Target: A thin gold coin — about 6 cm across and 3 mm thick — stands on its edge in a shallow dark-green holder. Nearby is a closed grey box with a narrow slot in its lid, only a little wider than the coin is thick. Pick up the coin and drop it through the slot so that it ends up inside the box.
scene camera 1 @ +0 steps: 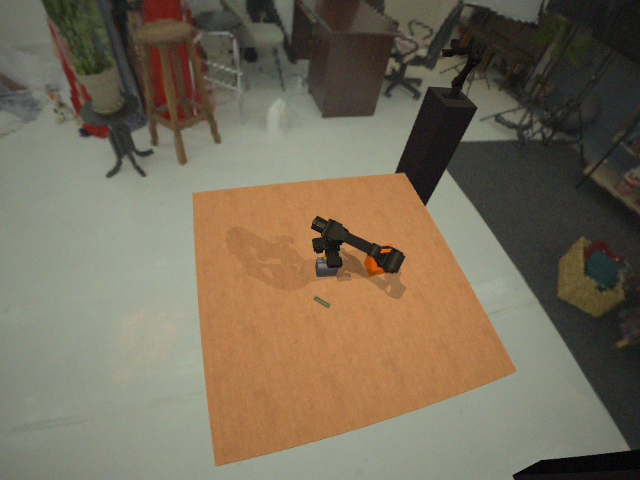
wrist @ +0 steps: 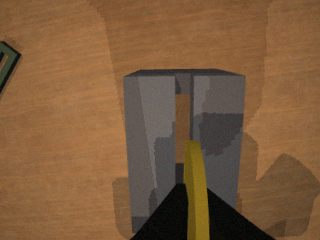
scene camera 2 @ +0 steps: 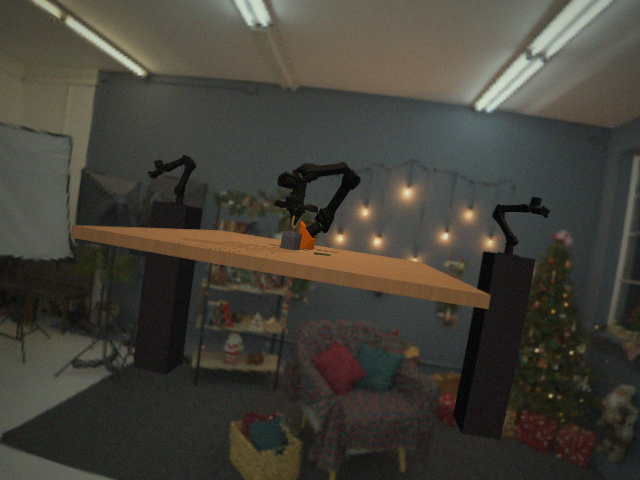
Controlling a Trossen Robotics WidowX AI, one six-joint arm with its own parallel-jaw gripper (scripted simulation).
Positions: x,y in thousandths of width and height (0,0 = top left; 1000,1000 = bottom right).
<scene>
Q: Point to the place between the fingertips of my gripper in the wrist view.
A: At 589,806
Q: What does my gripper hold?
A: A gold coin.
</scene>
